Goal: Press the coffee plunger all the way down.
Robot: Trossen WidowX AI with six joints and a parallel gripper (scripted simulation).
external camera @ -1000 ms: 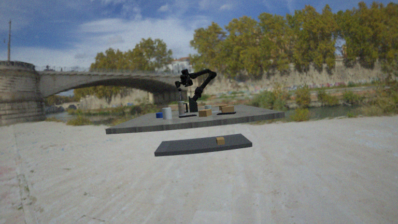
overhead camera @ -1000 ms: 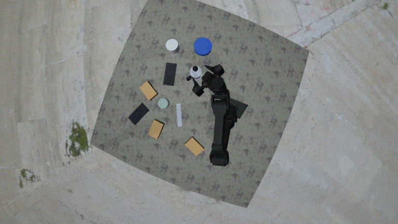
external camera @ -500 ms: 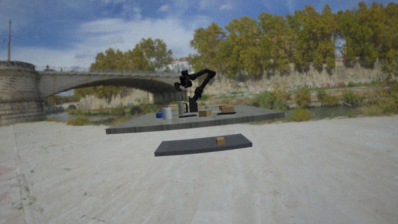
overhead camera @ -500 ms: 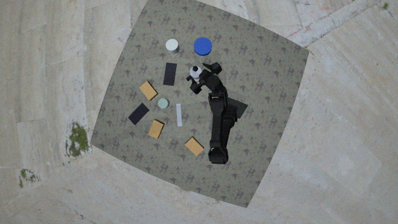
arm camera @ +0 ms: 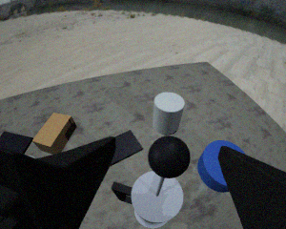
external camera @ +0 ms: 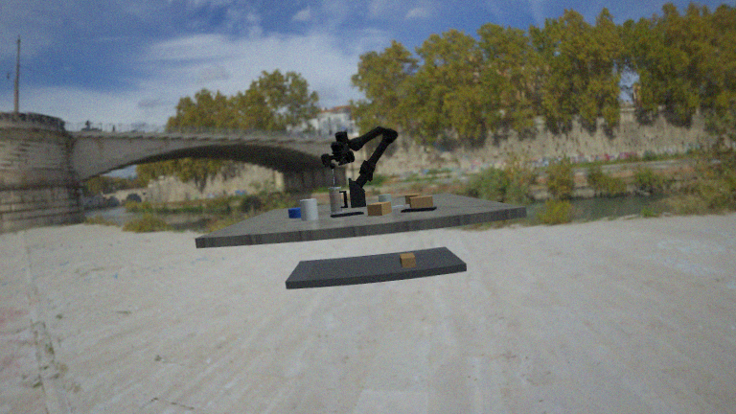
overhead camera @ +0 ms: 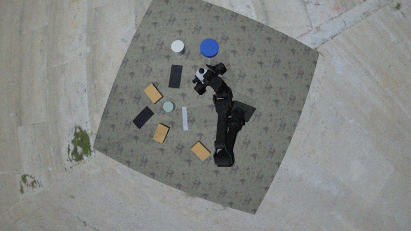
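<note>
My gripper tip is 130 mm above the coffee press and 10 mm to the right of it. The rest, counted from my gripper tip: pale green disc: 260 mm to the left, 210 mm below, 100 mm ahead; white cylinder: 220 mm ahead, 200 mm below, 100 mm to the right; blue disc: 230 mm below, 190 mm to the right, 40 mm ahead.
</note>
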